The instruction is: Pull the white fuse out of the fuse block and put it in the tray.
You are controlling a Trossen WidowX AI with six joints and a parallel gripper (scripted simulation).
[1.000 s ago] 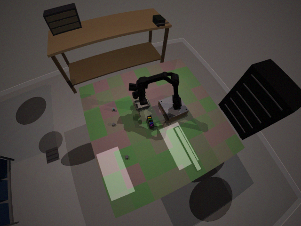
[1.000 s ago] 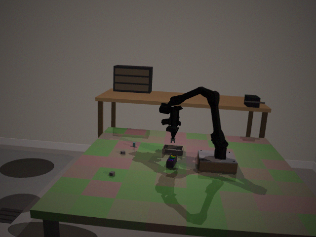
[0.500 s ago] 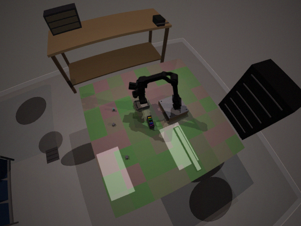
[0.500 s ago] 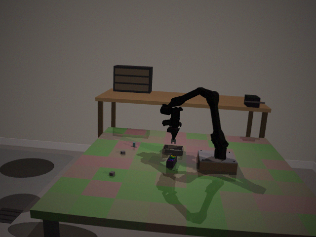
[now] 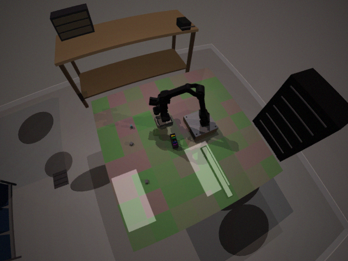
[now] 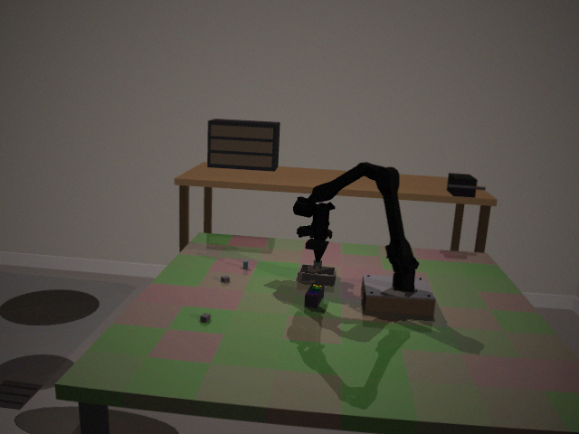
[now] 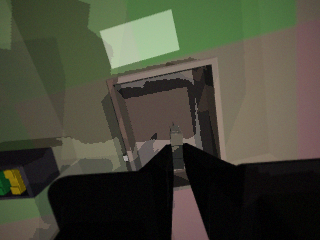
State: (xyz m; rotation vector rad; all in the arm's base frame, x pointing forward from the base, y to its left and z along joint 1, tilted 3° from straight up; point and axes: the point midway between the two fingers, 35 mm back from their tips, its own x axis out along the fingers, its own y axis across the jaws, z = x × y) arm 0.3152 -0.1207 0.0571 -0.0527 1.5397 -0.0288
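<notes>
Now: gripper tip 10 mm above the white fuse. Also, from my gripper tip: teal piece: 270 mm ahead, 50 mm below.
</notes>
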